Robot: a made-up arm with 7 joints.
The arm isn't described. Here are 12 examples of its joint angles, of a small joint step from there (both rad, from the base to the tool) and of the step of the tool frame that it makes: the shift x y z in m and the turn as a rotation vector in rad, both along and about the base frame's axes.
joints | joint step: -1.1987 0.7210 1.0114 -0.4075 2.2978 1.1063 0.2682 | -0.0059 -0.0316 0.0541 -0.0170 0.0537 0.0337 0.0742
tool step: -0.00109 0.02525 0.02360 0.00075 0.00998 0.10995
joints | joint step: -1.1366 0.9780 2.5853 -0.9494 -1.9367 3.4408 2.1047 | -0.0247 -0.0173 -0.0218 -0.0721 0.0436 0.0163 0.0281
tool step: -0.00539 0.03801 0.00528 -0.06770 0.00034 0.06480
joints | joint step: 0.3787 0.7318 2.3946 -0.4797 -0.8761 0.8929 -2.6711 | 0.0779 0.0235 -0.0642 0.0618 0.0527 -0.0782 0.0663
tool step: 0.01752 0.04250 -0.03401 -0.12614 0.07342 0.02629
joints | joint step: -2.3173 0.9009 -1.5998 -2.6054 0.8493 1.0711 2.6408 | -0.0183 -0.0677 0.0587 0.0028 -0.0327 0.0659 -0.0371
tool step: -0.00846 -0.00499 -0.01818 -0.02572 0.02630 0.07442
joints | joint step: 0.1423 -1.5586 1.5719 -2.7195 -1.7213 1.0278 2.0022 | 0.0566 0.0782 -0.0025 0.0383 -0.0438 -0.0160 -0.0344
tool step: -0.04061 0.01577 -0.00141 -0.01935 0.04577 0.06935
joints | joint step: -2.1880 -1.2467 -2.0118 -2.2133 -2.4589 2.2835 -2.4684 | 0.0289 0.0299 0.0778 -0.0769 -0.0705 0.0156 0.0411
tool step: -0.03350 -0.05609 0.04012 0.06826 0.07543 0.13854
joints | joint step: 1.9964 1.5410 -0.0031 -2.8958 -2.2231 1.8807 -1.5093 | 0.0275 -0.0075 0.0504 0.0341 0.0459 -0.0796 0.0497
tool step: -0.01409 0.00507 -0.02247 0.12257 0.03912 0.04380
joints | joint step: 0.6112 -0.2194 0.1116 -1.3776 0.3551 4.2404 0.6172 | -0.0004 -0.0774 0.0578 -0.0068 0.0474 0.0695 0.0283
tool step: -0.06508 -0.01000 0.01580 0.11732 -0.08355 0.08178
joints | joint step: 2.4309 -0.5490 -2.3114 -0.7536 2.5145 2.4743 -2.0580 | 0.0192 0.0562 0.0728 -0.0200 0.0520 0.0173 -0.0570
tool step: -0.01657 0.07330 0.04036 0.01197 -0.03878 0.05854
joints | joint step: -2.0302 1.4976 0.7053 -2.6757 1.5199 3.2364 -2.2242 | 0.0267 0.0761 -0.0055 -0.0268 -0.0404 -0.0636 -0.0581
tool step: 0.01532 0.04365 0.00035 0.05316 -0.14755 0.04257
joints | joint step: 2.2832 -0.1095 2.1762 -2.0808 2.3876 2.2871 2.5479 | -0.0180 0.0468 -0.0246 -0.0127 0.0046 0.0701 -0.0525
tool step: -0.03163 0.02328 0.00990 0.01395 0.02669 -0.09244
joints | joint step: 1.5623 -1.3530 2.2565 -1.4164 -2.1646 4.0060 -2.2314 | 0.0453 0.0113 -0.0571 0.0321 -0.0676 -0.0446 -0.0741
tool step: 0.01057 -0.02460 0.03248 0.01498 0.11228 0.17530
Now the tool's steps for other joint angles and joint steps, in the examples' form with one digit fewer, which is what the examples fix.
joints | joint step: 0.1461 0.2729 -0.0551 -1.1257 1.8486 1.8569 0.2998 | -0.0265 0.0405 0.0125 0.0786 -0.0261 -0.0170 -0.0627
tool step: 0.0081 -0.0099 0.0133 -0.0321 -0.1039 -0.0202
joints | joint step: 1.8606 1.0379 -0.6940 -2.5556 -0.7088 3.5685 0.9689 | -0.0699 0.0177 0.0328 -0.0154 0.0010 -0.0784 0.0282
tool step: 0.0133 -0.0259 -0.0189 -0.0932 -0.0182 -0.1067
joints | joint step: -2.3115 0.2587 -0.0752 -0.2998 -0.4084 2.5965 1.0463 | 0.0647 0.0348 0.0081 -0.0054 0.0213 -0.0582 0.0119
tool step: -0.0077 -0.0430 -0.0114 0.0367 -0.0933 0.0820
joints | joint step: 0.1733 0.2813 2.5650 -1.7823 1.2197 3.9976 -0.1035 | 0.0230 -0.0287 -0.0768 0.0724 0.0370 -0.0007 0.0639
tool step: 0.0093 0.0271 0.0142 -0.0382 0.1088 -0.0492
